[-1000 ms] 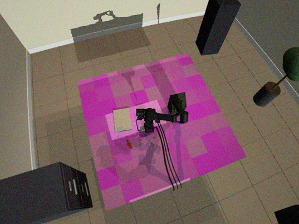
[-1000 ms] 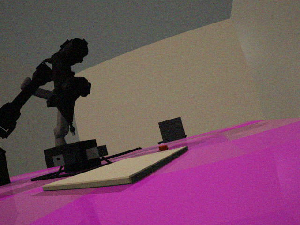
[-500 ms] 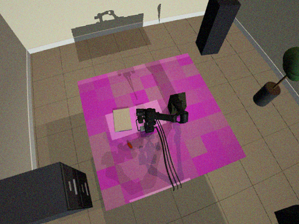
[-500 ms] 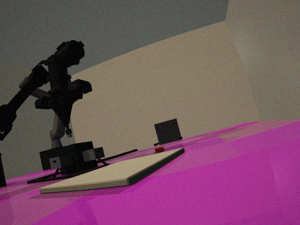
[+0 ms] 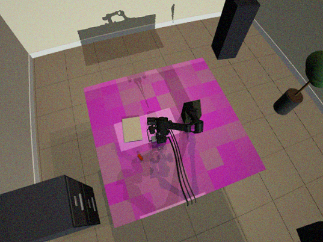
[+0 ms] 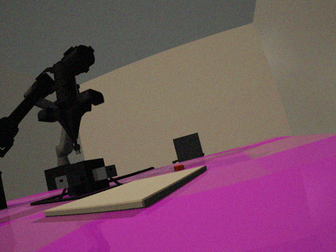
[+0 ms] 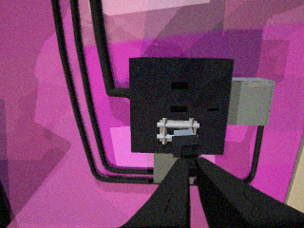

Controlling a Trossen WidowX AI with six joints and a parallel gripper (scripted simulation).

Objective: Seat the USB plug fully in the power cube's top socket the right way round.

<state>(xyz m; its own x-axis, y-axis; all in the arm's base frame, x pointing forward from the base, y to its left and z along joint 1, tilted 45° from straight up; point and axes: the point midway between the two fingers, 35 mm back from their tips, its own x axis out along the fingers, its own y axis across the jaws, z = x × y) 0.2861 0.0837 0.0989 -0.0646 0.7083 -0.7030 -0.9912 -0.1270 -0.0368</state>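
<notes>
The USB plug lies 2 cm below my gripper tip. Round my gripper tip: flat beige board: 23 cm ahead, 12 cm to the right, 13 cm below.
</notes>
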